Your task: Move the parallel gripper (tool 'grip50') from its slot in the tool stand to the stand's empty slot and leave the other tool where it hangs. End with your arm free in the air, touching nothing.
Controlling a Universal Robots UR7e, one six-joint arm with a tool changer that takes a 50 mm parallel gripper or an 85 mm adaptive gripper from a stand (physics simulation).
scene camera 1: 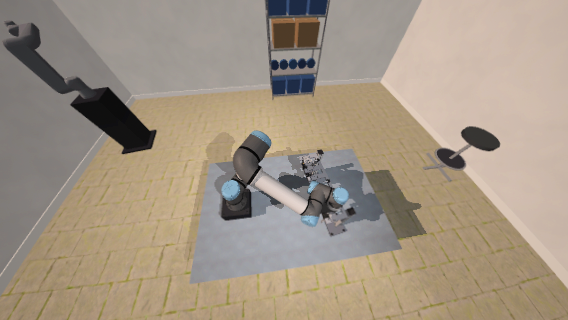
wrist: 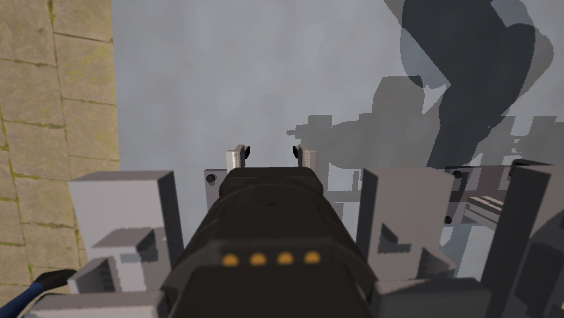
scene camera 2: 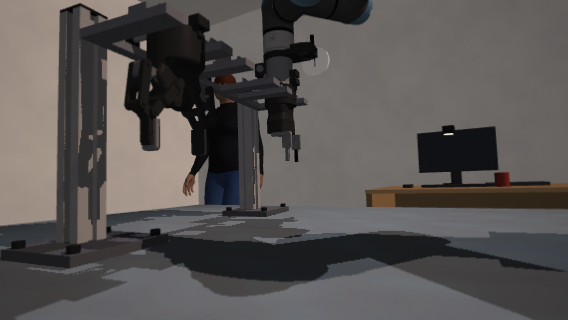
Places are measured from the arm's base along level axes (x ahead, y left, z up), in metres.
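Pixels of known places: hand at its tool point: (scene camera 2: 279, 80); arm's base at its link origin: (scene camera 1: 237, 201).
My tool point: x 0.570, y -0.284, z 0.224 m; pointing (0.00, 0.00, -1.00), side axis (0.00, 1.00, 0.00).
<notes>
Ahead of a thing's pixels: the offset from my tool point to its top centre. "spot": to the spot under its first point.
The parallel gripper (scene camera 2: 291, 156) (wrist: 271, 151) is coupled under the arm's wrist, fingers down, open and empty. Its dark body stands between the two grey prongs (wrist: 120, 200) (wrist: 405, 200) of the far slot; in the wrist view the prongs lie a little below the camera on both sides. Whether it touches them cannot be told. The empty slot, between the far and near slots, has a prong (scene camera 2: 230, 66) (wrist: 525, 200) beside it. The adaptive gripper (scene camera 2: 175, 55) hangs in the near slot, fingers apart. In scene camera 1 the arm's wrist (scene camera 1: 337, 195) hides the parallel gripper.
The stand's near post {spot: 0.430 m left, 0.100 m ahead, 0.168 m down} (scene camera 2: 75, 130) and far post {spot: 0.030 m right, 0.105 m ahead, 0.172 m down} (scene camera 2: 248, 155) rise from bolted bases. A person (scene camera 2: 223, 140) is behind the stand. A desk (scene camera 2: 465, 189) with a monitor (scene camera 2: 457, 150) stands at the right. A stool (scene camera 1: 480, 138) and a shelf rack (scene camera 1: 292, 49) are off the mat.
</notes>
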